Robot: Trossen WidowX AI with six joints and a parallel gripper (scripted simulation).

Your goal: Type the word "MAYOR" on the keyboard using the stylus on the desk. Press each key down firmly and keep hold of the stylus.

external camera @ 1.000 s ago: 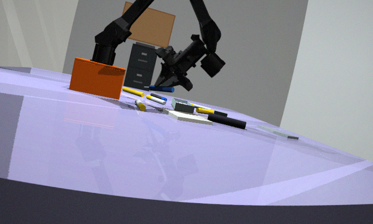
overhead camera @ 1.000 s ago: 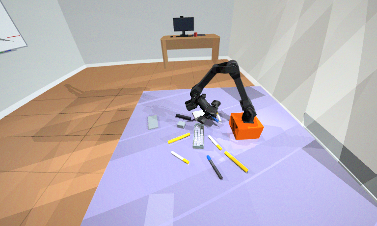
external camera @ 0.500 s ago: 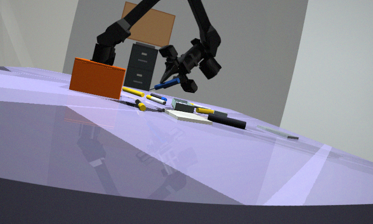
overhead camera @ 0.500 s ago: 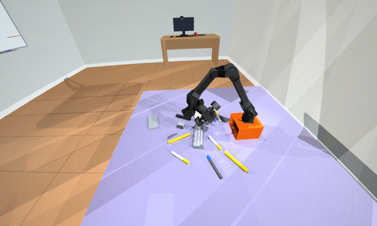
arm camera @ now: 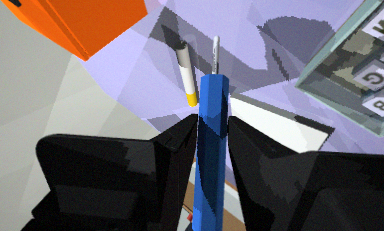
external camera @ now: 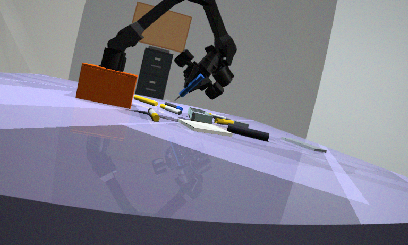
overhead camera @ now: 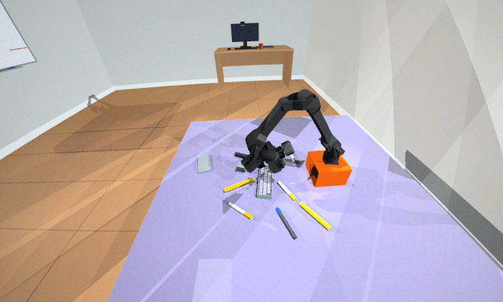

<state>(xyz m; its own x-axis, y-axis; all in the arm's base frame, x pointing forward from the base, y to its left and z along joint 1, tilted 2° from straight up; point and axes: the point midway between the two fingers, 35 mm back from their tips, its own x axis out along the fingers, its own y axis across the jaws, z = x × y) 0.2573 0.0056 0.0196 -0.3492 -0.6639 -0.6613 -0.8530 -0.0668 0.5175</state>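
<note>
My gripper tip is now 19 cm short of the small grey block, 8 cm above it and 1 cm to the right of it. The rest, counted from my gripper tip: white pad: 12 cm to the right, 9 cm below, 6 cm ahead; then stylus: 1 cm to the left, 1 cm below, 1 cm behind; then black cylinder: 19 cm ahead, 8 cm to the right, 8 cm below.
</note>
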